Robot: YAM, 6 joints.
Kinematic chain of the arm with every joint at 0, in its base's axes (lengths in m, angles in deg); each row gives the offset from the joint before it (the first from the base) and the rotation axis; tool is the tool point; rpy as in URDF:
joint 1: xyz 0 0 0.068 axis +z
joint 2: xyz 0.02 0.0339 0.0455 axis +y
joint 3: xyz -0.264 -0.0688 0 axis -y
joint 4: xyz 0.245 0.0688 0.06 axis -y
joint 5: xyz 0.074 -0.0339 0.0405 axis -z
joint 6: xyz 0.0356 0 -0.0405 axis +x
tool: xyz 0 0 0 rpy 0 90 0
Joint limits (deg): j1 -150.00..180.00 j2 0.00..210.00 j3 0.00..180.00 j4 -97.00..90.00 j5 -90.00..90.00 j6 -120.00..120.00
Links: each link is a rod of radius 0.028 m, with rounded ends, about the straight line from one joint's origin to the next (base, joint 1, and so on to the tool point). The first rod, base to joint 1, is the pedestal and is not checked.
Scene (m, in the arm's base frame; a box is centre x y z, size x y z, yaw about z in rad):
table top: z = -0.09
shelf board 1: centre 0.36 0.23 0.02 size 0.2 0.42 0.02 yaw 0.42
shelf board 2: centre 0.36 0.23 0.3 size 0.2 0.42 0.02 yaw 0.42
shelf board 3: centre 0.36 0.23 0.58 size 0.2 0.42 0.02 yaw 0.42
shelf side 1: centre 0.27 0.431 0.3 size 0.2 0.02 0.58 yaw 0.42
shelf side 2: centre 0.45 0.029 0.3 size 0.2 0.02 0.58 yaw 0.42
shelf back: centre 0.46 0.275 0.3 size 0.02 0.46 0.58 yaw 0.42
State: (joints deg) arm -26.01 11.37 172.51 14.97 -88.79 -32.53
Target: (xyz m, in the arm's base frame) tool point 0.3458 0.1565 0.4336
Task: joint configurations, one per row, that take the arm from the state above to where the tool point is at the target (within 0.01 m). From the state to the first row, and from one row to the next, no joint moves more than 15 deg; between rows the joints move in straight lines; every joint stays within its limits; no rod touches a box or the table.
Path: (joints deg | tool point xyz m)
1: -20.24 18.44 157.84 10.69 -88.96 -32.53 | -0.4758 0.2134 0.3481
2: -14.46 25.51 143.16 6.42 -89.14 -32.53 | -0.4045 0.1411 0.4781
3: -8.69 32.58 128.49 2.14 -89.31 -32.53 | -0.2890 0.0802 0.5669
4: -2.92 39.65 113.81 -2.13 -89.48 -32.53 | -0.1492 0.0433 0.6047
5: 2.85 46.72 99.14 -6.41 -89.65 -32.53 | -0.0093 0.0352 0.5898
6: 8.63 53.79 84.46 -10.69 -89.83 -32.53 | 0.1072 0.0523 0.5284
7: 14.40 60.87 69.79 -14.96 -90.00 -32.53 | 0.1827 0.0837 0.4336
8: 15.92 73.34 79.39 -10.68 -89.36 -32.53 | 0.2362 0.1044 0.4459
9: 17.45 85.81 88.99 -6.41 -88.72 -32.53 | 0.2914 0.1289 0.4461
10: 18.97 98.29 98.58 -2.13 -88.09 -32.53 | 0.3458 0.1565 0.4336

